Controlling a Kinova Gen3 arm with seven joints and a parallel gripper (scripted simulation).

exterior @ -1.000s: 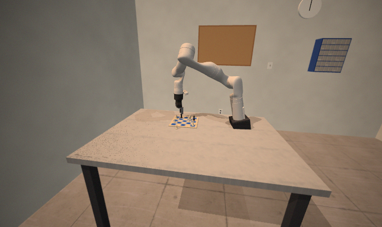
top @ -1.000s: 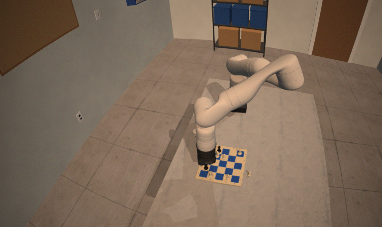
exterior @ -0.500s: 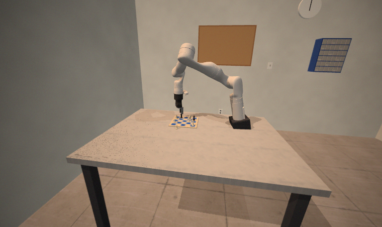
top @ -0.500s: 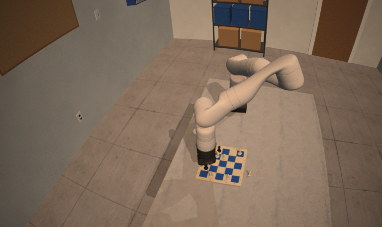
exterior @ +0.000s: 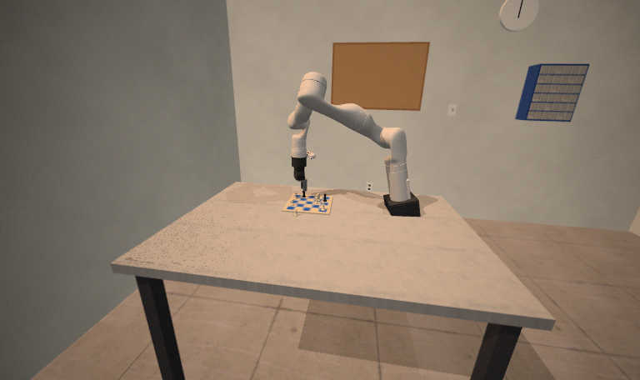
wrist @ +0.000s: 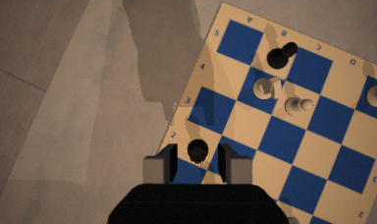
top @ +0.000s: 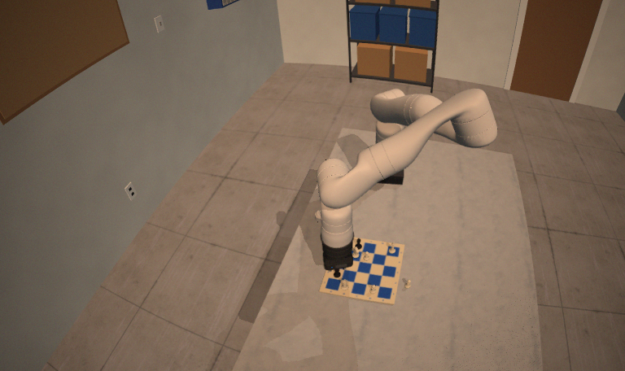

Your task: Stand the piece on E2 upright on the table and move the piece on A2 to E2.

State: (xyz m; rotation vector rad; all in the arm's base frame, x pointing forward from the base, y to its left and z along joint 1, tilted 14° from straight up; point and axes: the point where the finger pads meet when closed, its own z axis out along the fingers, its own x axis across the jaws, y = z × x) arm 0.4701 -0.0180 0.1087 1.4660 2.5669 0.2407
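Now: the chessboard 7 cm to the left of my hand, 6 cm below it and 5 cm behind it.
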